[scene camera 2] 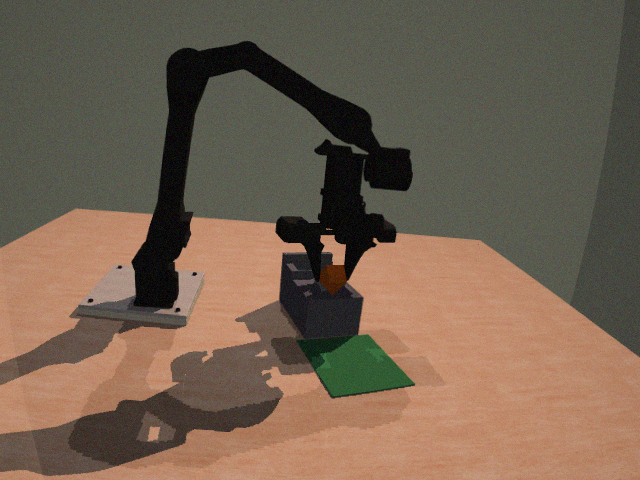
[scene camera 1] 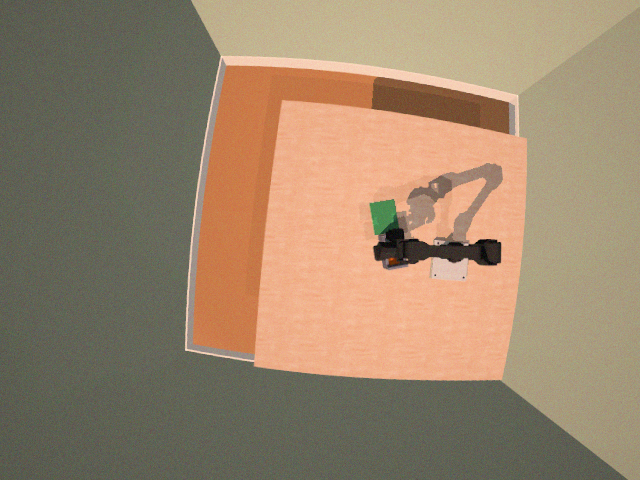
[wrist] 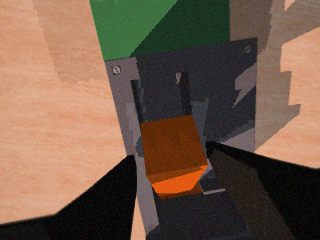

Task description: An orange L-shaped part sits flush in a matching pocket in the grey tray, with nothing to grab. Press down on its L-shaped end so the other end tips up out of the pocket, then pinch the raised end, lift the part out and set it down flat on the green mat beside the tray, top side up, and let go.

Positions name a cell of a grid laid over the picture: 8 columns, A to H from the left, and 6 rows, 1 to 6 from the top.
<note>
I see my gripper (scene camera 2: E4) and an orange L-shaped part (wrist: E4).
My gripper also shows in the wrist view (wrist: E4).
</note>
